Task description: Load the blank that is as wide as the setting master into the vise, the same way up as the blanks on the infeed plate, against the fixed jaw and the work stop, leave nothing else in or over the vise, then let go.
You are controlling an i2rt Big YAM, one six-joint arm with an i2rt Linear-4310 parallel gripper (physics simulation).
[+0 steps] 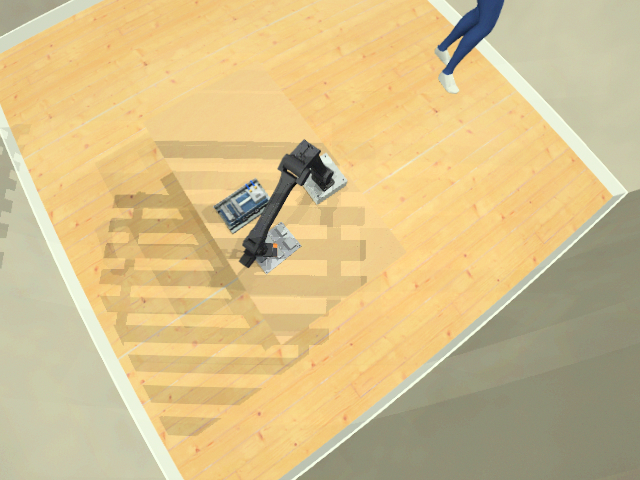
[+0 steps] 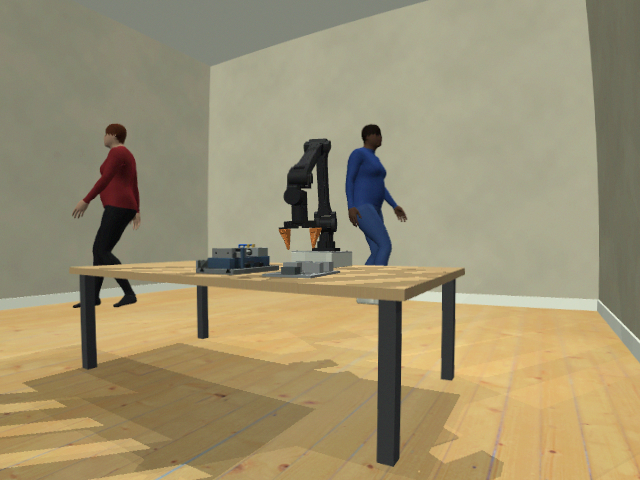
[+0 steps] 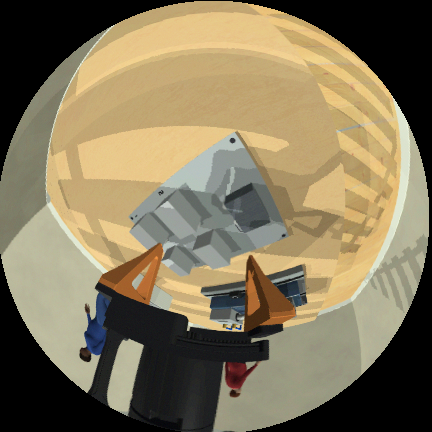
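Pixels of known places: gripper, fingertip midpoint: (image 1: pixel 266 252) (image 2: pixel 301 249) (image 3: pixel 203 253); arm's base at its link origin: (image 1: pixel 322 180) (image 2: pixel 326 251).
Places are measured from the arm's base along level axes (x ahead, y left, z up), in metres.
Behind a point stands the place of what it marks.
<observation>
The infeed plate (image 1: pixel 267 269) {x 0.573, y 0.182, z -0.066 m} (image 2: pixel 273 275) {x 0.591, y 0.057, z -0.070 m} (image 3: pixel 205 167) {x 0.536, y 0.181, z -0.066 m} is a grey plate on the table. Several light grey blocks of different sizes stand on it, among them a long block (image 3: pixel 175 215) {x 0.474, y 0.158, z -0.031 m}, a block at one corner (image 3: pixel 150 227) {x 0.398, y 0.161, z -0.045 m} and a smaller block (image 3: pixel 212 247) {x 0.481, y 0.083, z -0.031 m}. A dark grey block (image 2: pixel 290 270) {x 0.576, y 0.115, z -0.052 m} (image 3: pixel 250 210) {x 0.560, y 0.108, z -0.042 m} sits near one edge of the plate. Which piece is the setting master I cannot tell. The blue and grey vise (image 1: pixel 242 204) {x 0.444, y -0.182, z 0.007 m} (image 2: pixel 237 260) {x 0.527, y -0.141, z -0.025 m} (image 3: pixel 220 302) {x 0.353, y -0.130, z -0.030 m} stands beside the plate; its jaw contents are unclear. My gripper (image 2: pixel 300 248) {x 0.508, y 0.122, z 0.020 m} (image 3: pixel 203 253) {x 0.508, y 0.122, z 0.020 m} is open and empty, above the plate.
The arm's pale base block (image 1: pixel 338 180) {x -0.070, y 0.059, z -0.002 m} (image 2: pixel 341 258) {x 0.008, y 0.083, z -0.034 m} stands behind the plate on the wooden table (image 2: pixel 429 281) {x 0.528, y 0.573, z -0.078 m}. Slatted shadows cross the table. A person in red (image 2: pixel 118 175) and a person in blue (image 2: pixel 369 175) are beyond the table.
</observation>
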